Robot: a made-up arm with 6 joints.
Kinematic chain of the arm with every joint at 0, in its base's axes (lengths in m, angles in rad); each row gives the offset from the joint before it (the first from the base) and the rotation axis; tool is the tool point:
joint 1: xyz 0 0 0.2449 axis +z
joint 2: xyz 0 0 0 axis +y
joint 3: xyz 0 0 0.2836 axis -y
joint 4: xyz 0 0 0 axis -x
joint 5: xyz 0.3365 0 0 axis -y
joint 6: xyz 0 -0.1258 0 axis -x
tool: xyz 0 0 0
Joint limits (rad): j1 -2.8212..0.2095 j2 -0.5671..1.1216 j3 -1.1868..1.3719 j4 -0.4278..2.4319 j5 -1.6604..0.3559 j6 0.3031..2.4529
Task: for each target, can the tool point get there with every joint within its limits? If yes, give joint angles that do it. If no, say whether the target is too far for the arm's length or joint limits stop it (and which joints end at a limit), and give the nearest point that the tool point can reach.
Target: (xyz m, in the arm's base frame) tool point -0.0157 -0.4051 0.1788
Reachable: yes | joints -1.2975 0.7410 -0.2705 0.1491 -0.5662 1.6824
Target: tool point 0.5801 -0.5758 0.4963
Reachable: no: too far | nearest point 0.4299 -0.4267 0.4480 | short by 0.217 m
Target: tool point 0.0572 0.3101 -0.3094
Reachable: no: joint limits stop it (at a limit: joint 1, joint 2, joint 4) | nearest point 0.1638 0.1324 0.0284 | short by 0.396 m
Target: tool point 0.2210 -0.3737 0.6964
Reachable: yes | joints -0.8791 0.5275 0.8483 0.9979 -0.3974 0.5967
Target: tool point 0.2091 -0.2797 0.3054
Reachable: yes | joints -0.5621 0.2383 -0.4180 -0.0983 -0.2395 0.6464
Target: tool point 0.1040 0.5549 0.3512
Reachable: no: joint limits stop it (at a limit: joint 1, joint 4) | nearest point 0.1925 0.1385 0.3512 | short by 0.426 m
